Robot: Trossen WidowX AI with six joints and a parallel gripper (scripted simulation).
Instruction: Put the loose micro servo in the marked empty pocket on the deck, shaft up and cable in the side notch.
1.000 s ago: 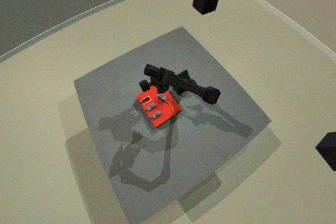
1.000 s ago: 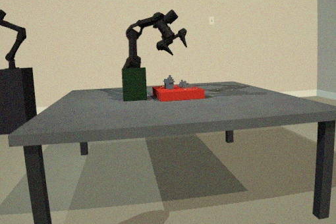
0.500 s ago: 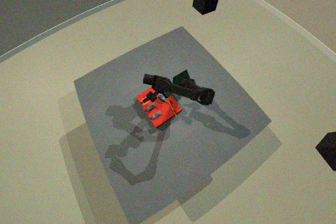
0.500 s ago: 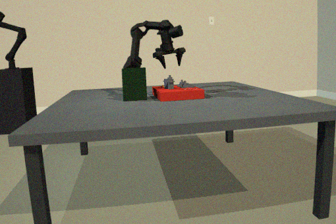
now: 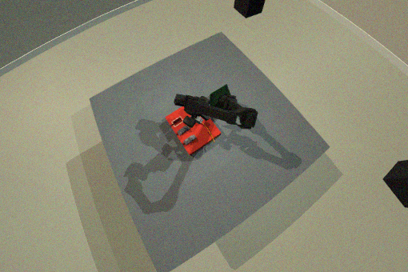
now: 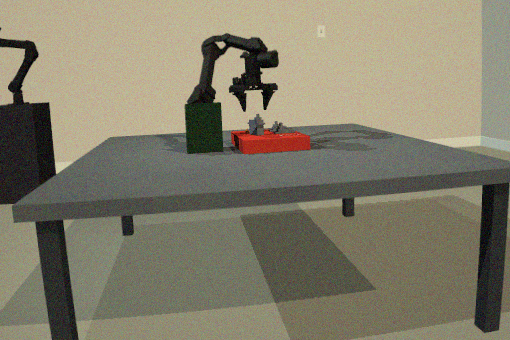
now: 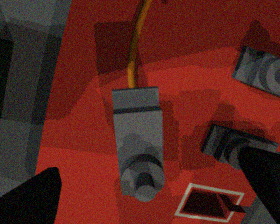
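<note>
The red deck lies 1 cm to the right of my gripper tip and 11 cm below it.
</note>
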